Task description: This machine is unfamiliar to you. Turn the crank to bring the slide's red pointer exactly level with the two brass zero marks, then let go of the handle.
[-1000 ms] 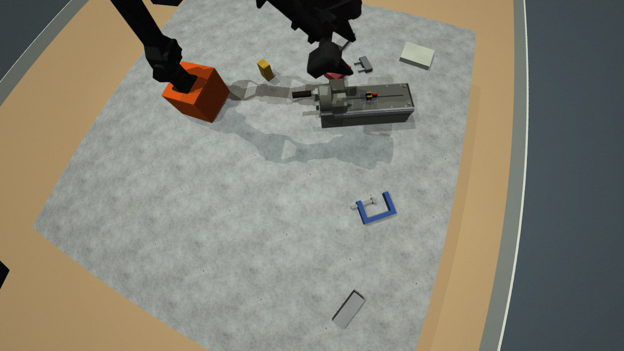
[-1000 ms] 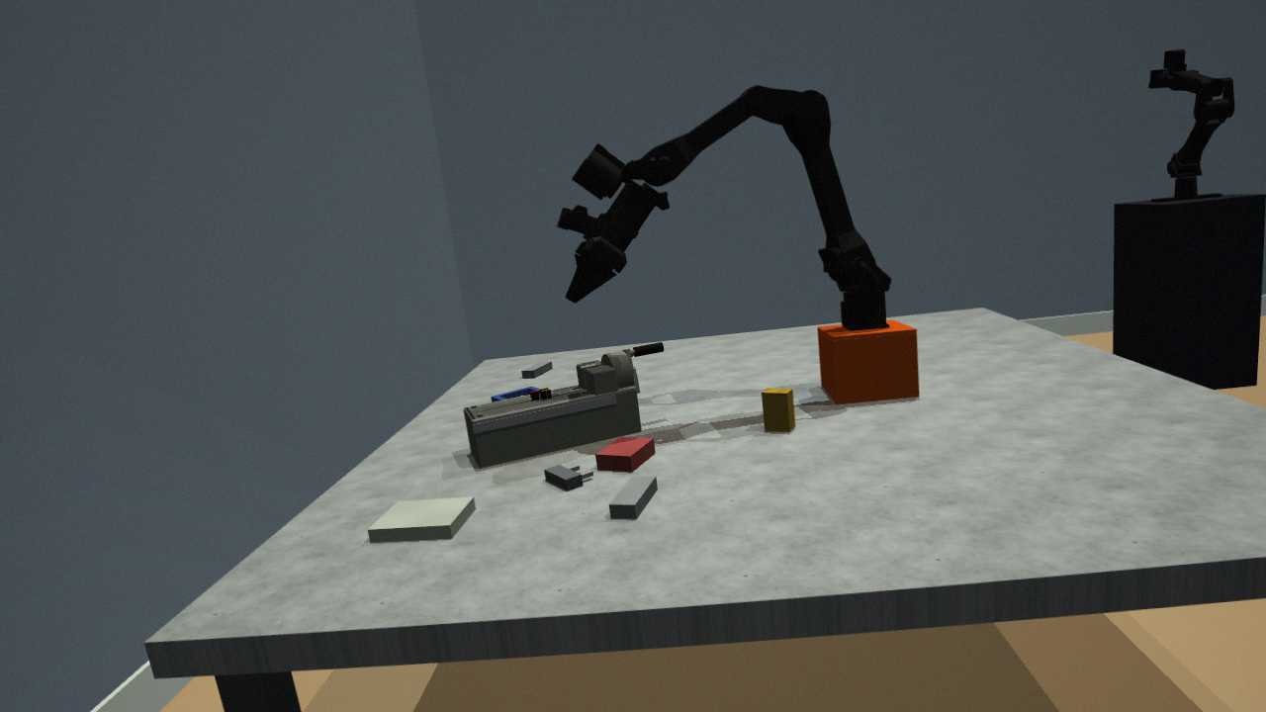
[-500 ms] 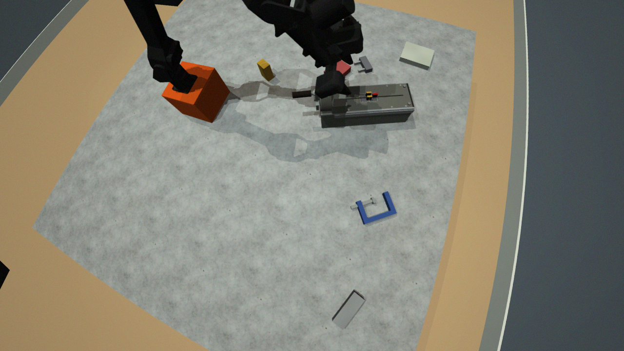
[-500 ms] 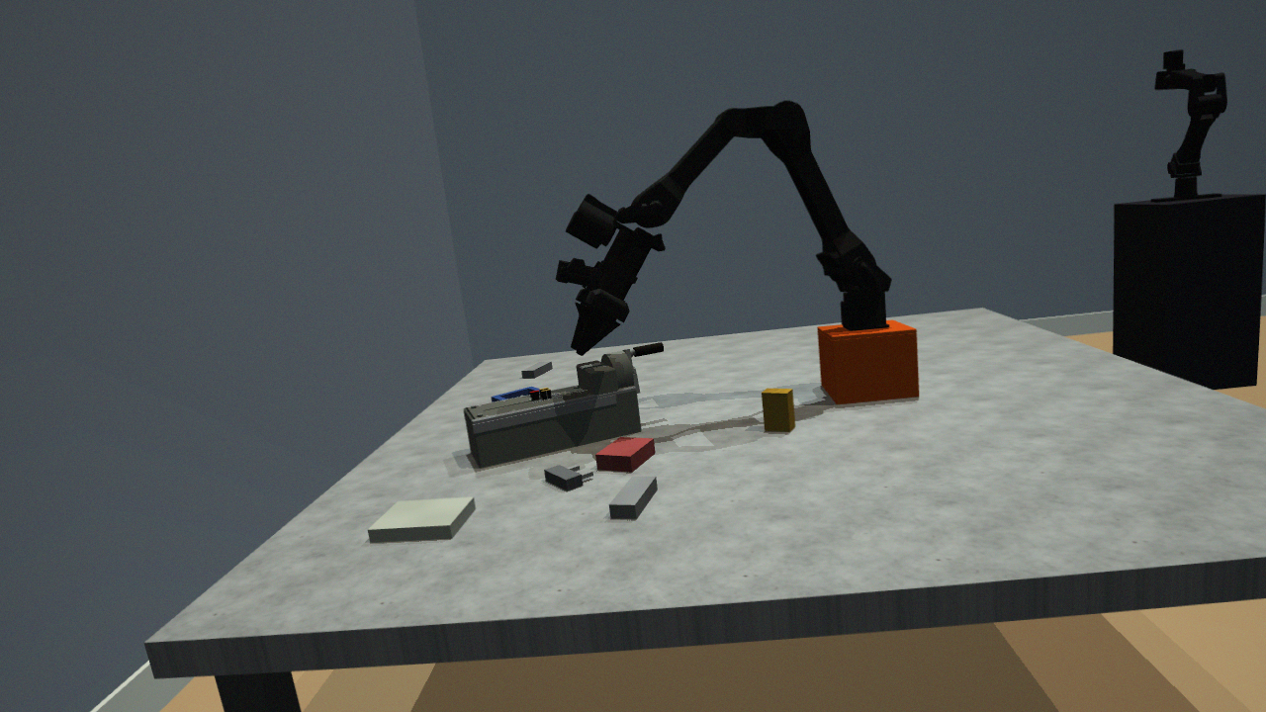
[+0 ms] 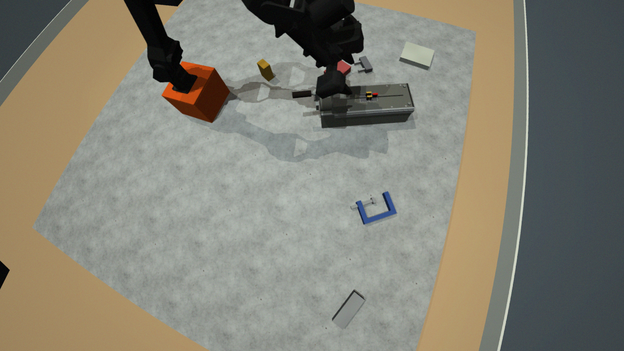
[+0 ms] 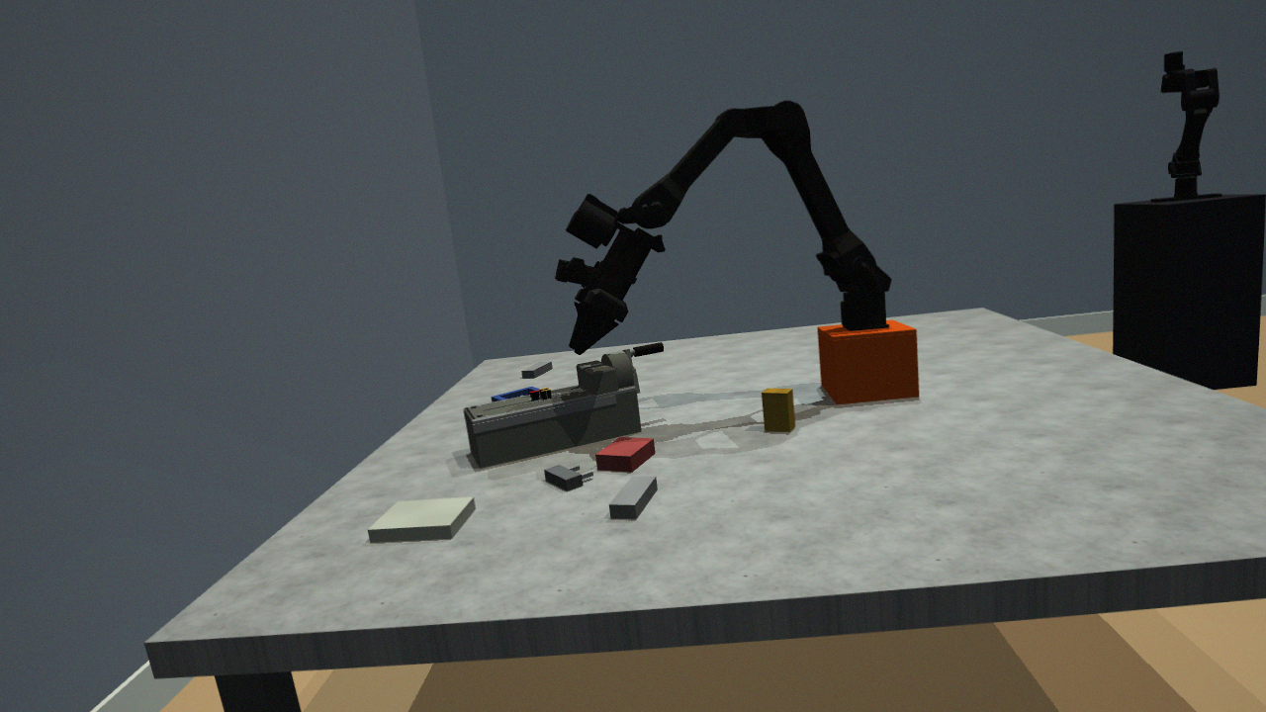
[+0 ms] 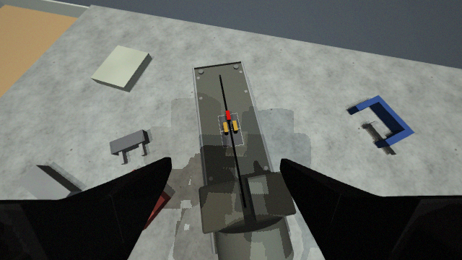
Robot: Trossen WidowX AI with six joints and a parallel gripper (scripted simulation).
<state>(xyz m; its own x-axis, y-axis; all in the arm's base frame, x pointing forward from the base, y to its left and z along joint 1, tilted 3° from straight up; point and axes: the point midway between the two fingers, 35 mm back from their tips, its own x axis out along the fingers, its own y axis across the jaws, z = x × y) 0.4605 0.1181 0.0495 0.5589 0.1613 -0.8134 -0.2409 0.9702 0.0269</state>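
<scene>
The black crank handle is 11 cm behind my gripper tip, 7 cm to the right of it and 2 cm below it. Round my gripper tip: red pointer: 7 cm ahead, 6 cm below, 2 cm to the left; then grey bracket: 19 cm to the left, 14 cm below; then red block: 13 cm to the left, 13 cm below, 8 cm behind.
</scene>
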